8 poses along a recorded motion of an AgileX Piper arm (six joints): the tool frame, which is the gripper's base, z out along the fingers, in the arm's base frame.
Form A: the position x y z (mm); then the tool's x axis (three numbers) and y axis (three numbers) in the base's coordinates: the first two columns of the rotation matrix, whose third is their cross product.
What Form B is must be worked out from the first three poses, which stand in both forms.
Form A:
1: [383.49, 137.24, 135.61, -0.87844, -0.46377, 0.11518, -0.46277, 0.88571, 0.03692]
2: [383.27, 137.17, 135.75, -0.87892, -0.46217, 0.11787, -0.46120, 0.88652, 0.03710]
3: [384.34, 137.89, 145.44, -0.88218, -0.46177, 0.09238, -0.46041, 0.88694, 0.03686]
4: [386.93, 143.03, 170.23, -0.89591, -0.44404, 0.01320, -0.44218, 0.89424, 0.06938]
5: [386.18, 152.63, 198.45, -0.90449, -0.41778, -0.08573, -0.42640, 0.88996, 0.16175]
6: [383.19, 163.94, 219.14, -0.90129, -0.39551, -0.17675, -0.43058, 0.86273, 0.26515]
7: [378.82, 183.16, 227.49, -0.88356, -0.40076, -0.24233, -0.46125, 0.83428, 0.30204]
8: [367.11, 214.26, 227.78, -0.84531, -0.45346, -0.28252, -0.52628, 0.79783, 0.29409]
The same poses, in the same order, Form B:
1: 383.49, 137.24, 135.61; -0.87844, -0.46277, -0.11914; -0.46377, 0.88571, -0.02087; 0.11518, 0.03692, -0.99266
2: 383.27, 137.17, 135.75; -0.87892, -0.46120, -0.12164; -0.46217, 0.88652, -0.02175; 0.11787, 0.03710, -0.99233
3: 384.34, 137.89, 145.44; -0.88218, -0.46041, -0.09896; -0.46177, 0.88694, -0.01002; 0.09238, 0.03686, -0.99504
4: 386.93, 143.03, 170.23; -0.89591, -0.44218, -0.04261; -0.44404, 0.89424, 0.05632; 0.01320, 0.06938, -0.99750
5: 386.18, 152.63, 198.45; -0.90449, -0.42640, 0.00872; -0.41778, 0.88996, 0.18286; -0.08573, 0.16175, -0.98310
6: 383.19, 163.94, 219.14; -0.90129, -0.43058, 0.04762; -0.39551, 0.86273, 0.31508; -0.17675, 0.26515, -0.94787
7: 378.82, 183.16, 227.49; -0.88356, -0.46125, 0.08113; -0.40076, 0.83428, 0.37865; -0.24233, 0.30204, -0.92199
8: 367.11, 214.26, 227.78; -0.84531, -0.52628, 0.09204; -0.45346, 0.79783, 0.39728; -0.28252, 0.29409, -0.91306
